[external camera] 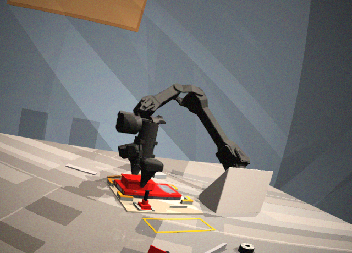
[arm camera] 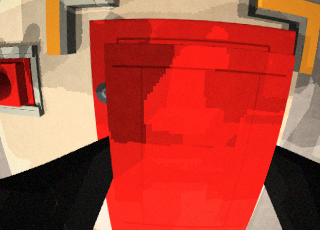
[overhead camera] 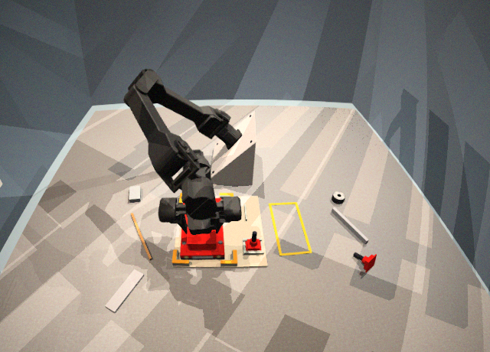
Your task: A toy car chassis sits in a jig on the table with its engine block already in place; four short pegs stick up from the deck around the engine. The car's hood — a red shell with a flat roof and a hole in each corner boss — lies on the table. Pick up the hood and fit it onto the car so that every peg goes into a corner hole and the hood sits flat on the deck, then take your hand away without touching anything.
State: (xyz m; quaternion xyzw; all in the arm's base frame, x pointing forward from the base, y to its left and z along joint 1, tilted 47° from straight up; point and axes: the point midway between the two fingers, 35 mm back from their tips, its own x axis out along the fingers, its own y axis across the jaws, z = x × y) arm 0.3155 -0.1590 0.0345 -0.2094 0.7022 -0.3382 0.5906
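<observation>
Right now the red hood is 1 cm above my gripper tip. Round my gripper tip: grey bar (41 cm to the left, 3 cm below, 2 cm ahead); grey engine block (1 cm below); wooden stick (16 cm to the right, 4 cm behind, 3 cm below).
</observation>
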